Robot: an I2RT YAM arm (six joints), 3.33 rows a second.
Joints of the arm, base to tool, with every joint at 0 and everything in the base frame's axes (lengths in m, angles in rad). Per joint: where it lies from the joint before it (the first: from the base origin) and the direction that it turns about. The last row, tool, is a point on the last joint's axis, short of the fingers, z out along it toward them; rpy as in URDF.
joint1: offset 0 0 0.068 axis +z
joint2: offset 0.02 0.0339 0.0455 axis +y
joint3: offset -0.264 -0.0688 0 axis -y
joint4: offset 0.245 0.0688 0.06 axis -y
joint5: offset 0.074 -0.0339 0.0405 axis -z
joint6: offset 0.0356 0 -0.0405 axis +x
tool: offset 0 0 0 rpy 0 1.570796 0
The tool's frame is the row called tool.
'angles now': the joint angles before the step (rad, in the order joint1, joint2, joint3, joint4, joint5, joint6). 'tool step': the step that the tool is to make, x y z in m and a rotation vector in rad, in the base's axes. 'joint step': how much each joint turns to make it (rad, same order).
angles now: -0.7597 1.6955 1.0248 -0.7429 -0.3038 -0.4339
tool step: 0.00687 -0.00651 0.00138 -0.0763 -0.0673 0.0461
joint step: 0.0000 0.0019 0.0000 0.0885 -0.0004 -0.0492
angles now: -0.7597 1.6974 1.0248 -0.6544 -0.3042 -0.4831
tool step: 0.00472 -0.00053 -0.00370 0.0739 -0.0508 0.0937
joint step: -0.0023 0.0370 0.0256 -0.0305 -0.1076 -0.0790
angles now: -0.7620 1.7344 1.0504 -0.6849 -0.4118 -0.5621
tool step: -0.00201 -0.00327 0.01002 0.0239 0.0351 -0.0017
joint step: -0.0114 0.0023 0.0504 -0.0946 0.0053 -0.0118
